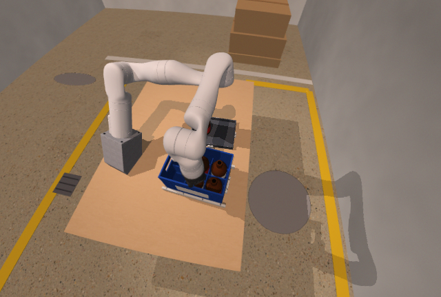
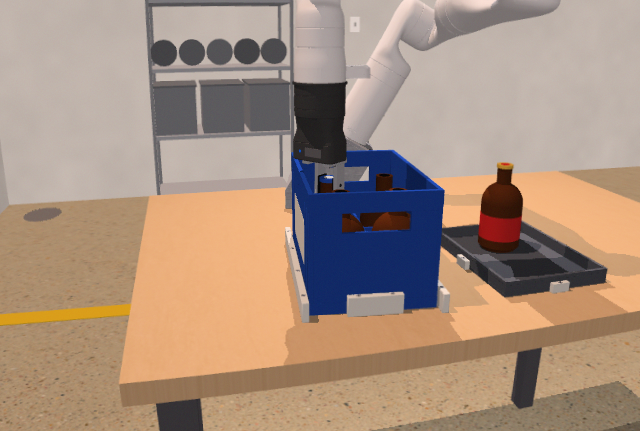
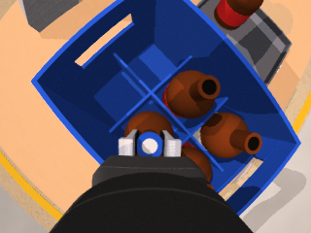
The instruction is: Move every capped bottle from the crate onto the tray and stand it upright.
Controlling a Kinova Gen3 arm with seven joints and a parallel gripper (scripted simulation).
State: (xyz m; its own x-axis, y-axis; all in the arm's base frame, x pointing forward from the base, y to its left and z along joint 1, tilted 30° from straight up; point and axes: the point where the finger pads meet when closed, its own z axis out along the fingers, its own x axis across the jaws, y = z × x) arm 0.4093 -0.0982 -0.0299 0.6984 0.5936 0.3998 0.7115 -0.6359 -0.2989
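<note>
The blue crate is 4 cm to the left of my hand and 6 cm below it. Round my hand: dark tray 2 cm behind, 33 cm to the left, 14 cm below.
</note>
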